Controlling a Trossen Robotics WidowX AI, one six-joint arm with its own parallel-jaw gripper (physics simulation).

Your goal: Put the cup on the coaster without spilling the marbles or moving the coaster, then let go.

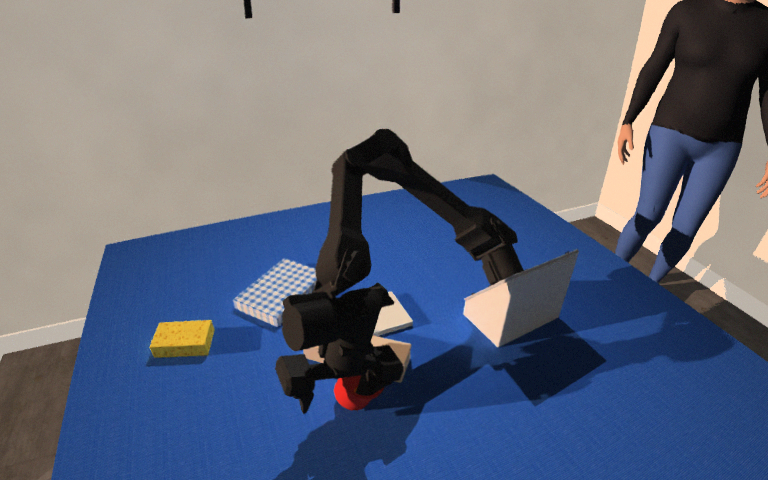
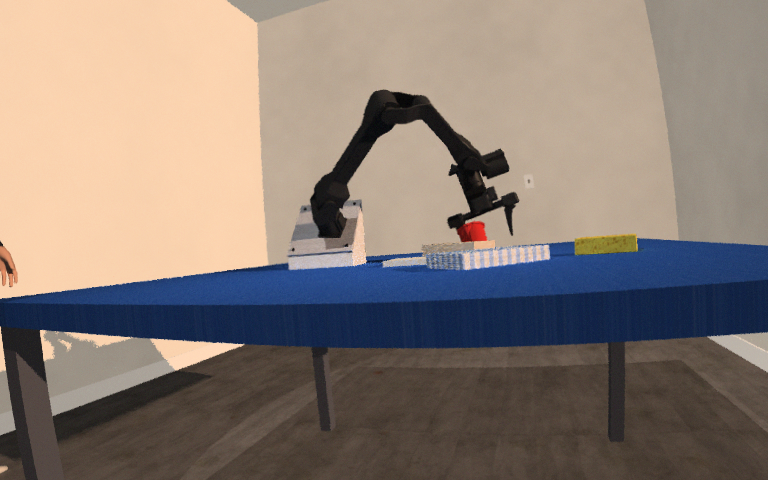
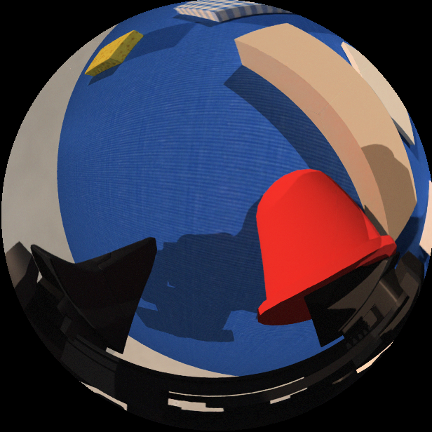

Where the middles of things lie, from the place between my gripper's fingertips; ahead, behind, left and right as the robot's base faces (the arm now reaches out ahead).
Labels:
My gripper is now 5 cm past the red cup [image 1: 344, 388], 2 cm to the left of it and 1 cm below it. From my hand the other things lie so: blue-and-white checkered slab [image 1: 263, 299] (35 cm to the right, 2 cm below); then pale square coaster [image 1: 391, 318] (17 cm behind, 20 cm to the right, 2 cm below); then tan block [image 1: 403, 350] (9 cm behind, 11 cm to the right, 1 cm below).

